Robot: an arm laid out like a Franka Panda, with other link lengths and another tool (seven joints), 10 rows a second.
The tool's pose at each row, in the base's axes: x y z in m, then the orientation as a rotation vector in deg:
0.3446, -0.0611, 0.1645, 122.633, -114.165, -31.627
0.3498, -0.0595, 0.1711, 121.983, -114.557, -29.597
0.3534, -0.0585, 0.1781, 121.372, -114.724, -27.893
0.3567, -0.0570, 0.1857, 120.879, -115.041, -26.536
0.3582, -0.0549, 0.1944, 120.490, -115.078, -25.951
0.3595, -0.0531, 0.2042, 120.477, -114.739, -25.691
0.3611, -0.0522, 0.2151, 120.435, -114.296, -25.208
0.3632, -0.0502, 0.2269, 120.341, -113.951, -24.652
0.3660, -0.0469, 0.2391, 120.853, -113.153, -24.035
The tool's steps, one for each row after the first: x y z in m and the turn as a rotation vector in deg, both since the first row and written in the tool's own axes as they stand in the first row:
-0.0024, -0.0026, -0.0078, 0.536, 1.235, 0.693
-0.0043, -0.0034, -0.0155, 0.875, 2.363, 1.252
-0.0068, -0.0039, -0.0235, 1.260, 3.169, 1.768
-0.0102, -0.0023, -0.0318, 1.277, 3.623, 2.057
-0.0134, -0.0001, -0.0410, 1.165, 3.947, 1.965
-0.0159, 0.0024, -0.0515, 1.057, 4.463, 1.869
-0.0196, 0.0045, -0.0629, 1.005, 4.991, 1.845
-0.0247, 0.0061, -0.0747, 1.040, 5.571, 1.306

